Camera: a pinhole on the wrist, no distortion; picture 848 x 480 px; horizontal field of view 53.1 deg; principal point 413.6 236.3 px. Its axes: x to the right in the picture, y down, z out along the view. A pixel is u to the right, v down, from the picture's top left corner.
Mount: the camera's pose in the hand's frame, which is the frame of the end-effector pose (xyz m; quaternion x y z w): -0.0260 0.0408 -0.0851 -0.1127 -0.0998 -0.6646 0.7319
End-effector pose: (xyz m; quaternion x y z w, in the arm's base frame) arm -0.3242 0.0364 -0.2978 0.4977 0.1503 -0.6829 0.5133
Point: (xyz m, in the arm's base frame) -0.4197 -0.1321 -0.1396
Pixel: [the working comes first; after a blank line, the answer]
In the camera's frame: 0.0973 -0.0258 0.3132

677 166
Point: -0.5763 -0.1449 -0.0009
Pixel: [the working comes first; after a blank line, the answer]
In the camera's frame: 0.2134 -0.1502 0.4355

outside the picture
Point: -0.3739 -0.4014 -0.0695
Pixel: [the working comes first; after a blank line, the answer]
In the camera's frame: -0.0014 0.0743 0.5577

412 349
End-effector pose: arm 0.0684 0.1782 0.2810 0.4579 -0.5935 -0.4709 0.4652
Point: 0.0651 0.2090 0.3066
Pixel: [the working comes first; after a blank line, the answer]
In the camera's frame: 0.0368 -0.0045 0.0819

795 189
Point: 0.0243 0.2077 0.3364
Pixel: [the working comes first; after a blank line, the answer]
In the camera's frame: 0.0168 0.0082 0.1266

526 291
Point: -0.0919 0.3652 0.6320
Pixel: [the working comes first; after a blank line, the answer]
In the camera's frame: -0.2727 -0.0665 0.3171

outside the picture
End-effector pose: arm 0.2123 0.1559 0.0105 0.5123 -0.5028 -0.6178 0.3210
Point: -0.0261 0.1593 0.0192
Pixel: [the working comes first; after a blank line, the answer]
In the camera's frame: 0.1060 0.0733 0.2982

715 445
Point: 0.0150 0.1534 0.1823
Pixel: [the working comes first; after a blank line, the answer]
In the camera's frame: -0.0573 0.0326 0.2993

251 329
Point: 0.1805 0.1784 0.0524
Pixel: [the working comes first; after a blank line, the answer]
In the camera's frame: 0.0394 -0.0032 0.1142

706 212
